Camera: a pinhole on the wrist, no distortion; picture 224 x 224 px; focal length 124.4 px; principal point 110.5 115.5 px. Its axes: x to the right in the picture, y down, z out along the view. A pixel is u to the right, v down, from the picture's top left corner.
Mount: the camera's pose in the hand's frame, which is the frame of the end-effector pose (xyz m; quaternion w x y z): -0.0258 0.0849 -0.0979 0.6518 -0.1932 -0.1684 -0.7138
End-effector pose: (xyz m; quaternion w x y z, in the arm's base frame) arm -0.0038 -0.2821 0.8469 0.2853 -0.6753 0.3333 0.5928
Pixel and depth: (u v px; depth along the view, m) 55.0 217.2 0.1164
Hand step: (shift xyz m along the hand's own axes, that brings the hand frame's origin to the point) 0.0794 0.1782 -0.0236
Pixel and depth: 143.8 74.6 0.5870
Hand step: -0.1968 0.2559 0.4920
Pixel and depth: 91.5 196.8 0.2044
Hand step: 0.1211 0.2000 0.0627
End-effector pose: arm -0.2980 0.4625 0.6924 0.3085 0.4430 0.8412 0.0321
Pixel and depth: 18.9 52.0 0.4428
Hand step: -0.2012 0.6062 0.1278
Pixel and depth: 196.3 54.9 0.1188
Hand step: -0.0829 0.0779 0.0465
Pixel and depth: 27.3 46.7 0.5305
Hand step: -0.2612 0.6806 0.1905
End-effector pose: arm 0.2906 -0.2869 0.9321 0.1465 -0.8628 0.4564 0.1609
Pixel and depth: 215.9 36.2 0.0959
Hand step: -0.0874 0.0675 0.0263
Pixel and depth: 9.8 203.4 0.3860
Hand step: 0.2911 0.5198 0.0795
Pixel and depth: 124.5 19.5 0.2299
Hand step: -0.1914 0.1923 0.1166
